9 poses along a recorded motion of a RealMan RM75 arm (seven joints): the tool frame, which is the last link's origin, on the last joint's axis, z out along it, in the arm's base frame.
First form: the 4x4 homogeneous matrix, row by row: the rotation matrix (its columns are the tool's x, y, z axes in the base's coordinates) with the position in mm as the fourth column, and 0 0 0 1 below. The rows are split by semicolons.
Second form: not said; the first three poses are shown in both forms.
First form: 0.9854, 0.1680, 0.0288, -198.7; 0.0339, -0.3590, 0.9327, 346.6; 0.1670, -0.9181, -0.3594, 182.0; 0, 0, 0, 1
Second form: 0.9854, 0.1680, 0.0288, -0.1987; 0.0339, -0.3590, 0.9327, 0.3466; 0.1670, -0.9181, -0.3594, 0.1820; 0, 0, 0, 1
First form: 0.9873, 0.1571, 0.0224, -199.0; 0.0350, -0.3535, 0.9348, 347.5; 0.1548, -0.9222, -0.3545, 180.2; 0, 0, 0, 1
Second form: 0.9873, 0.1571, 0.0224, -0.1990; 0.0350, -0.3535, 0.9348, 0.3475; 0.1548, -0.9222, -0.3545, 0.1802; 0, 0, 0, 1
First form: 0.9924, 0.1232, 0.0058, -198.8; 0.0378, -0.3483, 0.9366, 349.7; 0.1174, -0.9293, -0.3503, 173.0; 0, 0, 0, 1
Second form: 0.9924, 0.1232, 0.0058, -0.1988; 0.0378, -0.3483, 0.9366, 0.3497; 0.1174, -0.9293, -0.3503, 0.1730; 0, 0, 0, 1
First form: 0.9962, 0.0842, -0.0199, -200.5; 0.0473, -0.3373, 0.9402, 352.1; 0.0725, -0.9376, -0.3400, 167.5; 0, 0, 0, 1
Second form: 0.9962, 0.0842, -0.0199, -0.2005; 0.0473, -0.3373, 0.9402, 0.3521; 0.0725, -0.9376, -0.3400, 0.1675; 0, 0, 0, 1
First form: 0.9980, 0.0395, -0.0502, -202.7; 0.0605, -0.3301, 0.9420, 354.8; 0.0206, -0.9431, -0.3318, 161.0; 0, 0, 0, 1
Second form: 0.9980, 0.0395, -0.0502, -0.2027; 0.0605, -0.3301, 0.9420, 0.3548; 0.0206, -0.9431, -0.3318, 0.1610; 0, 0, 0, 1
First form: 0.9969, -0.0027, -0.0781, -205.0; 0.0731, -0.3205, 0.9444, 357.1; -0.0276, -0.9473, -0.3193, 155.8; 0, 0, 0, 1
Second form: 0.9969, -0.0027, -0.0781, -0.2050; 0.0731, -0.3205, 0.9444, 0.3571; -0.0276, -0.9473, -0.3193, 0.1558; 0, 0, 0, 1
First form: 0.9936, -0.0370, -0.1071, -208.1; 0.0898, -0.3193, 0.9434, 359.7; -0.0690, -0.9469, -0.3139, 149.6; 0, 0, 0, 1
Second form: 0.9936, -0.0370, -0.1071, -0.2081; 0.0898, -0.3193, 0.9434, 0.3597; -0.0690, -0.9469, -0.3139, 0.1496; 0, 0, 0, 1
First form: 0.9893, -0.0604, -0.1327, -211.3; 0.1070, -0.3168, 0.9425, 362.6; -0.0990, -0.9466, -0.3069, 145.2; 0, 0, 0, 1
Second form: 0.9893, -0.0604, -0.1327, -0.2113; 0.1070, -0.3168, 0.9425, 0.3626; -0.0990, -0.9466, -0.3069, 0.1452; 0, 0, 0, 1
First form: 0.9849, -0.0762, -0.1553, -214.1; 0.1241, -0.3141, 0.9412, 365.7; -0.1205, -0.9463, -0.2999, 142.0; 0, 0, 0, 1
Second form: 0.9849, -0.0762, -0.1553, -0.2141; 0.1241, -0.3141, 0.9412, 0.3657; -0.1205, -0.9463, -0.2999, 0.1420; 0, 0, 0, 1
